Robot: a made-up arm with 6 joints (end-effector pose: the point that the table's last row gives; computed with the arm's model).
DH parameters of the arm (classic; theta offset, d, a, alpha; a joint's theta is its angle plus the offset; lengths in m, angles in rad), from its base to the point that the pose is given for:
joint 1: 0 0.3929 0 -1.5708
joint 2: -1.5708 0 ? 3.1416
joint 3: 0 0 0 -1.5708
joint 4: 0 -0.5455 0 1.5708
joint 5: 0 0.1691 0 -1.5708
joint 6: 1.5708 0 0 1.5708
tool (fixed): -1.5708 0 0 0
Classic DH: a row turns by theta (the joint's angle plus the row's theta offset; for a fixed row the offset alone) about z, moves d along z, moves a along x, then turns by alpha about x.
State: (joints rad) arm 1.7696 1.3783 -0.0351 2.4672 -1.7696 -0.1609
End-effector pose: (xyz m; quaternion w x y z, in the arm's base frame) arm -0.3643 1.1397 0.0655 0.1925 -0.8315 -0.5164 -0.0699
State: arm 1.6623 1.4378 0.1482 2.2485 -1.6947 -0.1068
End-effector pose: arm -0.2232 1.2721 0.0404 0.2054 -0.9039 -0.3671 -0.0778
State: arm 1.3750 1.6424 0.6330 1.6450 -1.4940 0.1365
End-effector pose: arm 0.2696 1.4235 -0.0519 0.2104 -0.9764 0.0477 0.0028
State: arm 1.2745 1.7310 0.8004 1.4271 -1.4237 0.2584
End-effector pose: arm 0.4510 1.3943 -0.1070 0.2061 -0.9601 0.1763 0.0674
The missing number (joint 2, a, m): 1.0182
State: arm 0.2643 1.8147 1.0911 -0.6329 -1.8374 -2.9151
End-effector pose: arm 1.3201 0.2160 -0.2891 0.1130 -0.2624 -0.3036 0.9090
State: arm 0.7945 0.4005 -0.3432 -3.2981 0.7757 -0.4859
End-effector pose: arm 0.4527 0.6995 0.9806 0.0276 0.6931 0.1130 -0.7114
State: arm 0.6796 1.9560 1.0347 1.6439 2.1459 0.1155
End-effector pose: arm 1.0873 0.8944 -0.3221 0.2869 0.0883 -0.4279 0.8525
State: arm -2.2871 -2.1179 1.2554 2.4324 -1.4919 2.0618
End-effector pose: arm 0.9998 0.9530 -0.3692 0.2081 -0.4243 0.0160 0.8811
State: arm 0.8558 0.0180 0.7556 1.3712 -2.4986 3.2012
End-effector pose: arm 0.2289 0.2125 1.9005 0.2415 0.7040 -0.3542 -0.5662
